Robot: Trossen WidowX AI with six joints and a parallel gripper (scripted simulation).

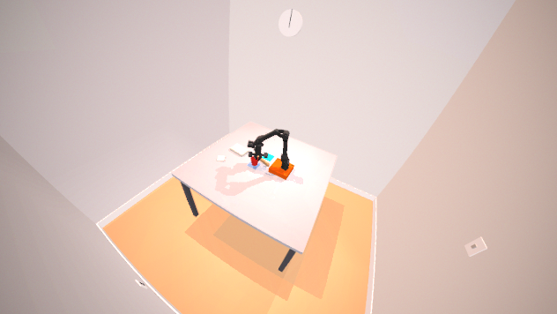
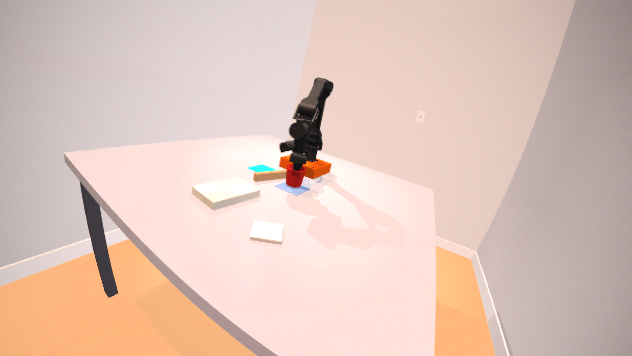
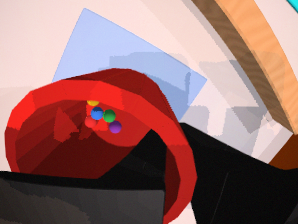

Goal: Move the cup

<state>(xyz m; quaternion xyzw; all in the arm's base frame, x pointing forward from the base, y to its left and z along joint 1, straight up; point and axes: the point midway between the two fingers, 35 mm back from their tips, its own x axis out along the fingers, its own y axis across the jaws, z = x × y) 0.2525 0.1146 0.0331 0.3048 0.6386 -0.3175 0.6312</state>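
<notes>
My gripper tip is now 18 cm to the left of the cyan pad and 6 cm above it. The rest, counted from my gripper tip: wooden bar 1 cm ahead, 8 cm to the right, 4 cm below; then red cup 2 cm ahead, 2 cm to the left; then pale blue pad 3 cm ahead, 2 cm to the left, 6 cm below.
</notes>
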